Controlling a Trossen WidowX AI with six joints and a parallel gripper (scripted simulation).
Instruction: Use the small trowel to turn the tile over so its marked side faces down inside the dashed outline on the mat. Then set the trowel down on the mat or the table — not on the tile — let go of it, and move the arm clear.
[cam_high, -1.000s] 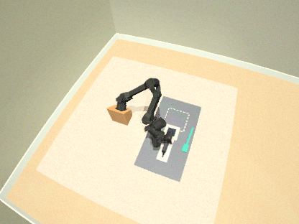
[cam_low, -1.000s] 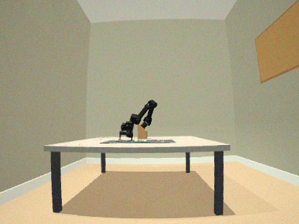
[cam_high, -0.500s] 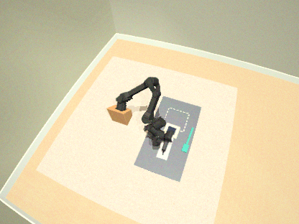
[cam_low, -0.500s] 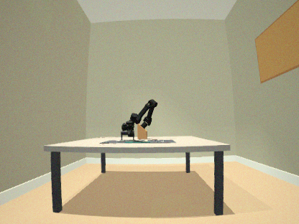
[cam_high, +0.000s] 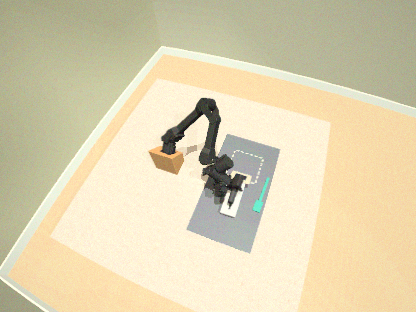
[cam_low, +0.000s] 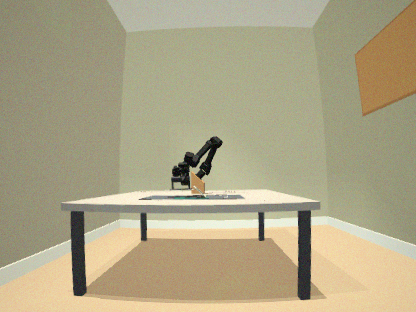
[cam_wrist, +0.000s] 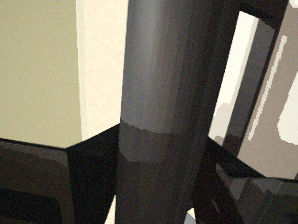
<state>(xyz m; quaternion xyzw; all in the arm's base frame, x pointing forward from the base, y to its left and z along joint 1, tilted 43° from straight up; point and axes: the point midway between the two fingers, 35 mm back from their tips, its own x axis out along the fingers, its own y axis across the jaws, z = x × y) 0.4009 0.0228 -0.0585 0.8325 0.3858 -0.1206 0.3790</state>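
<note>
My gripper tip is now 10 cm to the right of the white tile, 6 cm above it and 4 cm past it. From my gripper tip the other things lie so: teal trowel (11 cm ahead, 9 cm below, 6 cm to the left); grey mat (12 cm below, 6 cm to the left, 3 cm behind).
</note>
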